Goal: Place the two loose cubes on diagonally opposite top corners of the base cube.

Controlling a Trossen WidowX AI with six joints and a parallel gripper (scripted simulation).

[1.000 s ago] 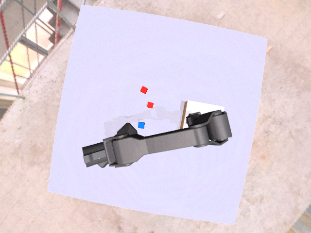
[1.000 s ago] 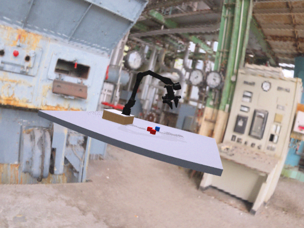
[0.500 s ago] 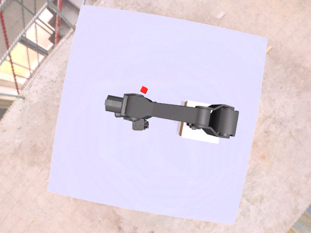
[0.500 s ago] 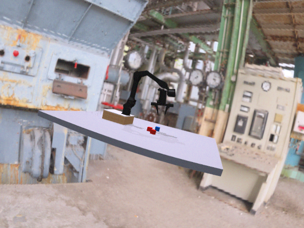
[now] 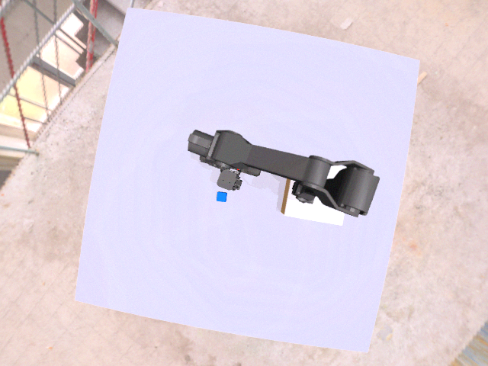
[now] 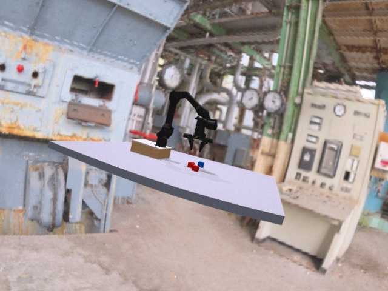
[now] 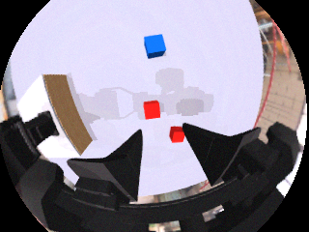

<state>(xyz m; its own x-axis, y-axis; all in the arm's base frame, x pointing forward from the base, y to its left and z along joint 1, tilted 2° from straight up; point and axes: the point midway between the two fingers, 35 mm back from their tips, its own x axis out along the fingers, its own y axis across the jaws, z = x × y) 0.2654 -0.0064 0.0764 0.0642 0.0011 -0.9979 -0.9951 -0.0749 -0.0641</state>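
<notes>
Right now the blue cube is 140 mm to the left of my gripper tip and 90 mm below it.
</notes>
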